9 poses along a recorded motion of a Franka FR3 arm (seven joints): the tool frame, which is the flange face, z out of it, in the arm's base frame.
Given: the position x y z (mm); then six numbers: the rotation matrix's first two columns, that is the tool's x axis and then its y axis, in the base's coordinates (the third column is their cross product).
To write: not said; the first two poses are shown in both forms.
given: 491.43, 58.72, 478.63, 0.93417, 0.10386, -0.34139, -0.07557, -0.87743, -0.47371
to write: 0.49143, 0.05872, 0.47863, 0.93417, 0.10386, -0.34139, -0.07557, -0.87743, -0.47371
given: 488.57, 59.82, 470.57, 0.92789, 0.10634, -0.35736, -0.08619, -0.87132, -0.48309
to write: 0.48857, 0.05982, 0.47057, 0.92789, 0.10634, -0.35736, -0.08619, -0.87132, -0.48309
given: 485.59, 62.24, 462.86, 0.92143, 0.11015, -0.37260, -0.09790, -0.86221, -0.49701
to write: 0.48559, 0.06224, 0.46286, 0.92143, 0.11015, -0.37260, -0.09790, -0.86221, -0.49701
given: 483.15, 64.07, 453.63, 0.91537, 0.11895, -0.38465, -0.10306, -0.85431, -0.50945
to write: 0.48315, 0.06407, 0.45363, 0.91537, 0.11895, -0.38465, -0.10306, -0.85431, -0.50945
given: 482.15, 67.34, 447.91, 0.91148, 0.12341, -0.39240, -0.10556, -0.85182, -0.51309
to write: 0.48215, 0.06734, 0.44791, 0.91148, 0.12341, -0.39240, -0.10556, -0.85182, -0.51309
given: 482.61, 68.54, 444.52, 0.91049, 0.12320, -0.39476, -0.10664, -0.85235, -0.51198
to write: 0.48261, 0.06854, 0.44452, 0.91049, 0.12320, -0.39476, -0.10664, -0.85235, -0.51198
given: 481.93, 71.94, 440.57, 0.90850, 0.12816, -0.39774, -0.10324, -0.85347, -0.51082
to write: 0.48193, 0.07194, 0.44057, 0.90850, 0.12816, -0.39774, -0.10324, -0.85347, -0.51082
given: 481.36, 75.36, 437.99, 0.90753, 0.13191, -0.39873, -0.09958, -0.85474, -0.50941
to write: 0.48136, 0.07536, 0.43799, 0.90753, 0.13191, -0.39873, -0.09958, -0.85474, -0.50941
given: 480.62, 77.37, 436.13, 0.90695, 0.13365, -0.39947, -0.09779, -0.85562, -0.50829
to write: 0.48062, 0.07737, 0.43613, 0.90695, 0.13365, -0.39947, -0.09779, -0.85562, -0.50829
